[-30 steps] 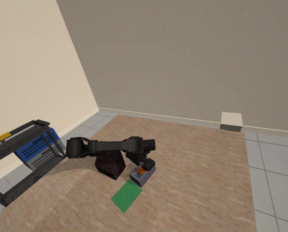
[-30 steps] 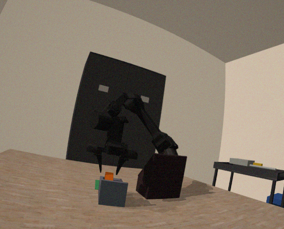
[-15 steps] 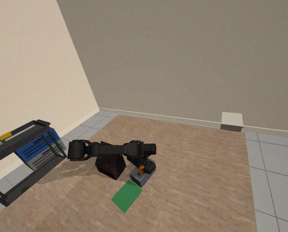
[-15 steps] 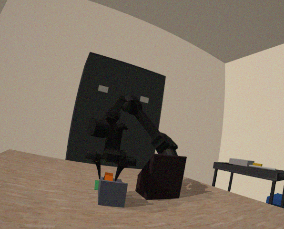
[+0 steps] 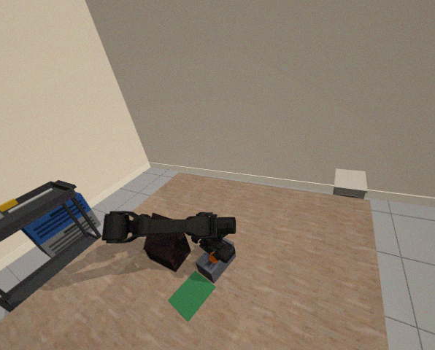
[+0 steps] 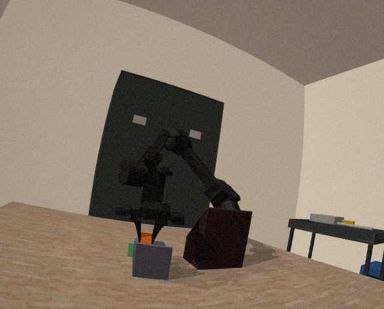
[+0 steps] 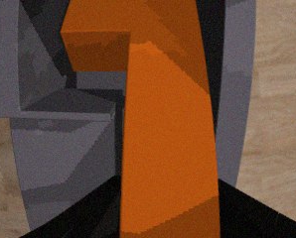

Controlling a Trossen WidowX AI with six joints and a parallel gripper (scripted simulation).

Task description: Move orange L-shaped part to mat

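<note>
Right now the green mat is 30 mm behind my gripper tip, 140 mm to the right of it and 80 mm below it. Also, from my gripper tip: orange L-shaped part 10 mm behind, 40 mm to the left, 30 mm below.
</note>
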